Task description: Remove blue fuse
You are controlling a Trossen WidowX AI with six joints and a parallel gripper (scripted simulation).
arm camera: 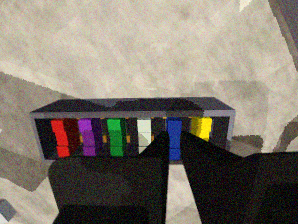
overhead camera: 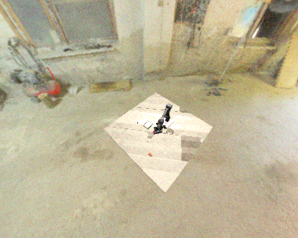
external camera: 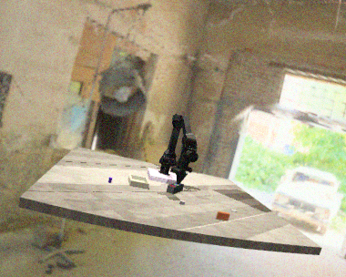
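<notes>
My gripper tip is now 20 mm short of the white fuse, 10 mm to the left of it and 10 mm above it. Round my gripper tip: yellow fuse (20 mm behind, 10 mm to the left, 10 mm below); blue fuse (10 mm below); green fuse (30 mm ahead, 20 mm to the right, 10 mm below).
</notes>
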